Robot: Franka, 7 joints.
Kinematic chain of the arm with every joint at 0, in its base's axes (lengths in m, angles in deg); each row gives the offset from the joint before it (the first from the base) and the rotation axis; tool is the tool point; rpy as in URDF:
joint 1: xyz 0 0 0.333 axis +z
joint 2: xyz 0 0 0 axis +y
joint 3: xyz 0 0 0.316 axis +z
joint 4: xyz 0.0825 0 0 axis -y
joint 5: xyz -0.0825 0 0.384 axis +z
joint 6: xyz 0 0 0 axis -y
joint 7: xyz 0.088 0 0 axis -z
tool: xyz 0 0 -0.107 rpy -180 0 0
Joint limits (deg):
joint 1: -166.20..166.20
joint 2: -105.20..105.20
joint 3: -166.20..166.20
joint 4: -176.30..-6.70
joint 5: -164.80..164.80
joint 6: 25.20..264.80
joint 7: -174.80..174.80
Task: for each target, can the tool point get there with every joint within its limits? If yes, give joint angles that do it. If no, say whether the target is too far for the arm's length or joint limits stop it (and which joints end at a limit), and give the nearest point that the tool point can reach.
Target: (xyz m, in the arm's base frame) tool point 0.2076 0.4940 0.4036
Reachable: yes | joints 63.13 -0.34 -0.40 -124.86 56.08 119.26 105.61
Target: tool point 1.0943 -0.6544 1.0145
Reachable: no: too far | nearest point 0.6493 -0.3883 0.7374 | short by 0.588 m
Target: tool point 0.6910 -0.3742 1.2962
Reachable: no: too far | nearest point 0.4769 -0.2582 0.9977 | short by 0.385 m
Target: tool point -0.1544 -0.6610 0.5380
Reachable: yes | joints 87.36 -44.91 137.06 -56.69 -74.97 237.57 104.31
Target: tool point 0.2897 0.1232 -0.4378
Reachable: no: joint limits stop it (at a limit: joint 2) | nearest point 0.2860 0.1216 -0.3601 | short by 0.078 m
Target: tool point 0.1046 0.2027 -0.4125
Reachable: no: joint limits stop it (at a limit: joint 2) | nearest point 0.1069 0.2073 -0.3584 | short by 0.054 m
